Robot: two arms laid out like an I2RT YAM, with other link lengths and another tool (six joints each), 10 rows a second.
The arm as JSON. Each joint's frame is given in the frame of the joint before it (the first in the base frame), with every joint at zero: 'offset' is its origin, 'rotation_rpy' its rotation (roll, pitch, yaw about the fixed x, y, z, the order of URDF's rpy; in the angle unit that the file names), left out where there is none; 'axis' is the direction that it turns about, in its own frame. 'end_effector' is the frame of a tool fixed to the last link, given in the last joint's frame.
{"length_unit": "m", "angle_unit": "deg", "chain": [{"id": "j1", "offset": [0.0, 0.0, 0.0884], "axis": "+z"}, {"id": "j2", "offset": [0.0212, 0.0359, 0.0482], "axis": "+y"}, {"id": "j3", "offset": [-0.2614, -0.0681, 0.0], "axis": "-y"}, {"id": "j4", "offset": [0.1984, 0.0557, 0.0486], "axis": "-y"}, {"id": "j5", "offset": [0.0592, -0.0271, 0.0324], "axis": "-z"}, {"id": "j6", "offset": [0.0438, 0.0, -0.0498], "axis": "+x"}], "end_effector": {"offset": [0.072, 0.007, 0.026], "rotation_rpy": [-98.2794, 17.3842, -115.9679]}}
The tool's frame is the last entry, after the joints.
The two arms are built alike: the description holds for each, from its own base.
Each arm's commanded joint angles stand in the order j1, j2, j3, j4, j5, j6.
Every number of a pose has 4 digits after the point. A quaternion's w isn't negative.
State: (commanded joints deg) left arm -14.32 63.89 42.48 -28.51 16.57 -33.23; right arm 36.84 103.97 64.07 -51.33 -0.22 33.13
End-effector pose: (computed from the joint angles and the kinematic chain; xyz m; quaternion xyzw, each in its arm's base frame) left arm 0.2111 -0.0718 0.2099 0.5292 -0.6901 0.4850 0.0922; right arm 0.2247 0.1540 0.1251 0.5917 -0.7752 0.1275 0.1807
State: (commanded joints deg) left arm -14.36 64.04 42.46 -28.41 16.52 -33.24; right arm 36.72 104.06 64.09 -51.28 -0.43 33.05
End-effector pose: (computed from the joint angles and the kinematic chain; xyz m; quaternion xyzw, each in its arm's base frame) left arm 0.2114 -0.0719 0.2094 0.5295 -0.6903 0.4844 0.0924; right arm 0.2249 0.1540 0.1248 0.5918 -0.7754 0.1256 0.1809
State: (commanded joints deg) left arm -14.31 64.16 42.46 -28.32 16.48 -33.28; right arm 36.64 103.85 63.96 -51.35 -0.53 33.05
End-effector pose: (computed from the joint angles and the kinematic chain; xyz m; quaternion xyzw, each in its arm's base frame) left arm 0.2118 -0.0717 0.2092 0.5303 -0.6898 0.4842 0.0921; right arm 0.2244 0.1534 0.1252 0.5915 -0.7758 0.1247 0.1809
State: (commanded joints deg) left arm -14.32 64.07 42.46 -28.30 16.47 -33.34; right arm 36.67 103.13 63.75 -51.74 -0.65 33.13
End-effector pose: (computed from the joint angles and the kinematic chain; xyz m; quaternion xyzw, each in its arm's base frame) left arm 0.2118 -0.0717 0.2095 0.5302 -0.6895 0.4849 0.0917; right arm 0.2225 0.1524 0.1276 0.5914 -0.7763 0.1236 0.1799
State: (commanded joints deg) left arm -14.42 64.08 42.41 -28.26 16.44 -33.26; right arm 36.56 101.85 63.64 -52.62 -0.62 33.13
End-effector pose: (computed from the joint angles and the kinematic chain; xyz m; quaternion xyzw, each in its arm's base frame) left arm 0.2116 -0.0721 0.2093 0.5293 -0.6904 0.4845 0.0918; right arm 0.2204 0.1502 0.1327 0.5906 -0.7774 0.1237 0.1776
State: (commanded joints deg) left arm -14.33 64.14 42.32 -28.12 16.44 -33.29; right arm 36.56 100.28 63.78 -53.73 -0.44 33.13
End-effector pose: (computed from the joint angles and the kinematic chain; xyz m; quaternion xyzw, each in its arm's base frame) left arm 0.2119 -0.0717 0.2088 0.5301 -0.6898 0.4846 0.0915; right arm 0.2184 0.1482 0.1398 0.5903 -0.7785 0.1253 0.1725
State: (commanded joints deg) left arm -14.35 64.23 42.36 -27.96 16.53 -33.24; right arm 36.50 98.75 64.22 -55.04 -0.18 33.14
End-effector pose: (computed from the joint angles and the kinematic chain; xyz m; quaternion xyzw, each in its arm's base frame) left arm 0.2124 -0.0722 0.2091 0.5288 -0.6902 0.4854 0.0917; right arm 0.2171 0.1462 0.1476 0.5893 -0.7801 0.1275 0.1670
